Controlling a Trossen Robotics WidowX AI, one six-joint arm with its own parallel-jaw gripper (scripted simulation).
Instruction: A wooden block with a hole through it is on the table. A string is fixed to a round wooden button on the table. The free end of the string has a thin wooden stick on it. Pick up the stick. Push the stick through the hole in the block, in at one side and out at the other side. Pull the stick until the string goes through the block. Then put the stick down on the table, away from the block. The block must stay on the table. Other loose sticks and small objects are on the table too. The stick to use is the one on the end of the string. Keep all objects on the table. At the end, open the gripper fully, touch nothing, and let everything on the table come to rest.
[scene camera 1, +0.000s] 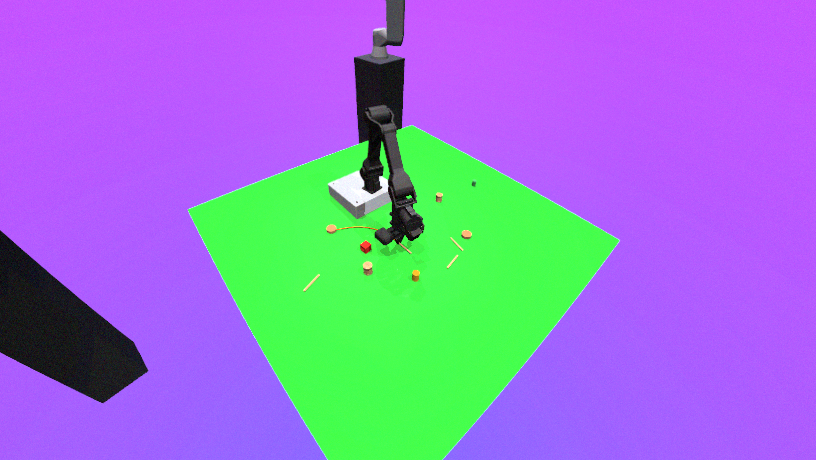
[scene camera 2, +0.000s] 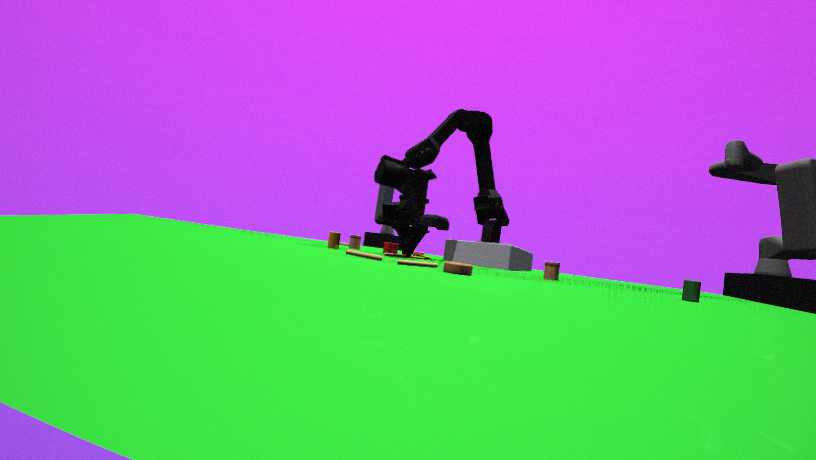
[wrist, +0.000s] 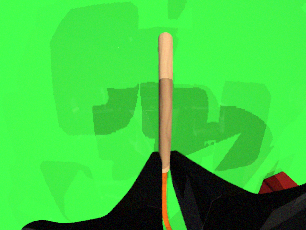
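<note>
There's a thin wooden stick (wrist: 165, 42) here, and there's the gripper (scene camera 2: 406, 257). You can see the gripper in scene camera 1 too (scene camera 1: 398, 243), and the wrist view shows the gripper as well (wrist: 163, 157).
</note>
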